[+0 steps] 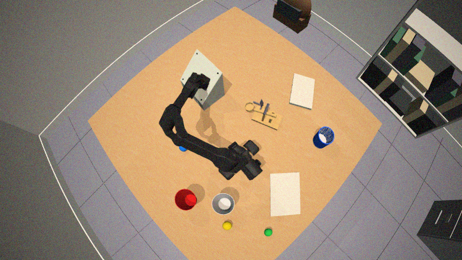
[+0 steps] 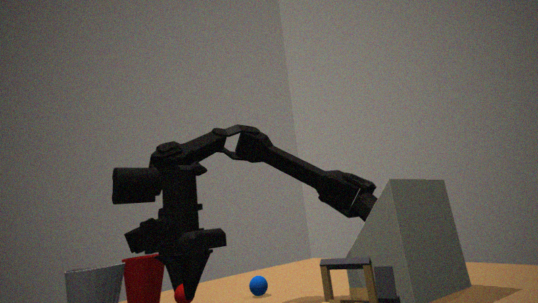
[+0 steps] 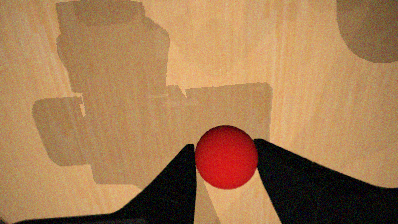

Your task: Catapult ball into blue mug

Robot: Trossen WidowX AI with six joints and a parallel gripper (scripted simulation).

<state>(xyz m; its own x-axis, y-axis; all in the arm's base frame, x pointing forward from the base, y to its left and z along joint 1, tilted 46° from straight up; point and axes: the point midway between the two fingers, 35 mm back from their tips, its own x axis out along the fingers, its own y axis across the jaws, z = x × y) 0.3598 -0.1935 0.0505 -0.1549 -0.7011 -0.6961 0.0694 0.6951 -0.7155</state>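
Now: gripper tip 12 cm past the dark grey lever, 29 cm to the right of it and 1 cm above it. The rest, counted from my gripper tip: white sheet: 27 cm ahead, 4 cm to the left, 6 cm below; then grey cup: 7 cm ahead, 18 cm to the right, 3 cm below; then red ball: 1 cm above.
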